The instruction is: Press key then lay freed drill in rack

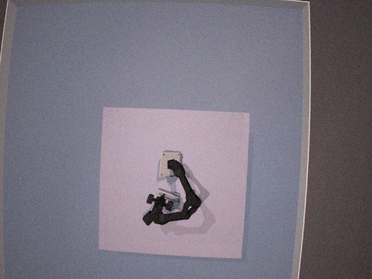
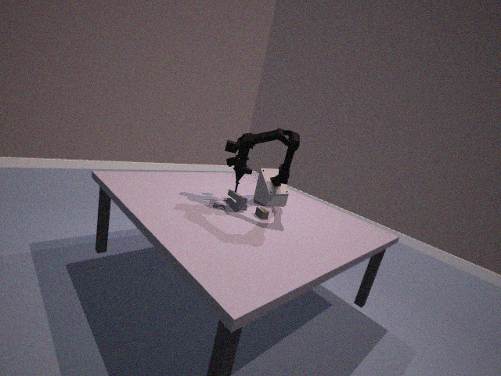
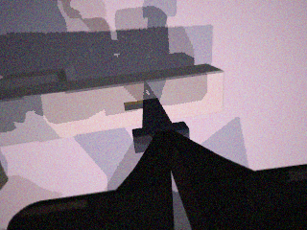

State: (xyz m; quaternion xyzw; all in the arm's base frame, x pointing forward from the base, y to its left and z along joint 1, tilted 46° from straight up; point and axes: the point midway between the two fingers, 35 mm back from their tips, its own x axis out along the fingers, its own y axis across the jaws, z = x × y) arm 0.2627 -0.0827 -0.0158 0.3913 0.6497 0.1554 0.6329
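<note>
Right now the drill is 80 mm below my gripper tip, 60 mm to the left of it and 20 mm ahead of it. Round my gripper tip: tan rack 220 mm to the left, 100 mm below, 10 mm behind; pale long fixture block 90 mm below, 40 mm to the left, 10 mm ahead.
</note>
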